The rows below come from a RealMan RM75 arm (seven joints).
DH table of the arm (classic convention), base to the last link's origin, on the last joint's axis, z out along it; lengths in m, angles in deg. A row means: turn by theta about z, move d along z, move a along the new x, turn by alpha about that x. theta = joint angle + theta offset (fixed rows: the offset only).
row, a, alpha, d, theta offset
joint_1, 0, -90, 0.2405, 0
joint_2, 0, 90, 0, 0
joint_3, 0, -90, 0.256, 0
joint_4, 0, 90, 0, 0
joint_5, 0, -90, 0.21, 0
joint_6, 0, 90, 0, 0
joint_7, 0, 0, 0.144, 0
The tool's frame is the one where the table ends.
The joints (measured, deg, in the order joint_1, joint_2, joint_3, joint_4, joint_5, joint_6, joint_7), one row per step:
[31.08 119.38 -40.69 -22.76 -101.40 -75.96 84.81]
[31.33 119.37 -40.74 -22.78 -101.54 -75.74 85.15]
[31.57 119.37 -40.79 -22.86 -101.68 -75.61 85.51]
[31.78 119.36 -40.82 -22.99 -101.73 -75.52 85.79]
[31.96 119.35 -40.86 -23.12 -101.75 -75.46 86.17]
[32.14 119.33 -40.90 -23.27 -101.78 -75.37 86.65]
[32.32 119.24 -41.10 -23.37 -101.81 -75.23 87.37]
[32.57 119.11 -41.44 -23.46 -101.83 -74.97 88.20]
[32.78 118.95 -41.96 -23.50 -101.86 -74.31 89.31]
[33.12 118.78 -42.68 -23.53 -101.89 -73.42 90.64]
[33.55 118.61 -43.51 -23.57 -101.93 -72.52 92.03]
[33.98 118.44 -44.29 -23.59 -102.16 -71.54 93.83]
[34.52 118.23 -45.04 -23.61 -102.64 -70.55 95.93]
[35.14 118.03 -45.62 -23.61 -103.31 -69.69 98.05]
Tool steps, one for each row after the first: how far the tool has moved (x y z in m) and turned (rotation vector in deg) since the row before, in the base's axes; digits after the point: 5 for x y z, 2 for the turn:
[-0.00091 0.00134 -0.00021 -0.16 -0.09 -0.09]
[-0.00114 0.00128 -0.00008 -0.17 -0.05 -0.02]
[-0.00114 0.00138 0.00035 -0.04 -0.03 0.04]
[-0.00106 0.00122 0.00038 -0.08 0.06 -0.05]
[-0.00098 0.00133 0.00050 -0.09 0.07 -0.13]
[-0.00067 0.00126 0.00048 -0.28 0.06 -0.29]
[-0.00081 0.00169 0.00044 -0.35 -0.04 -0.32]
[0.00027 0.00185 0.00008 -0.42 -0.23 -0.78]
[-0.00017 0.00257 -0.00029 -0.52 -0.35 -0.88]
[-0.00080 0.00289 -0.00049 -0.58 -0.39 -0.78]
[-0.00036 0.00276 -0.00067 -0.75 -0.34 -1.16]
[-0.00054 0.00309 -0.00060 -0.90 -0.42 -1.26]
[-0.00096 0.00315 -0.00056 -0.93 -0.39 -1.19]

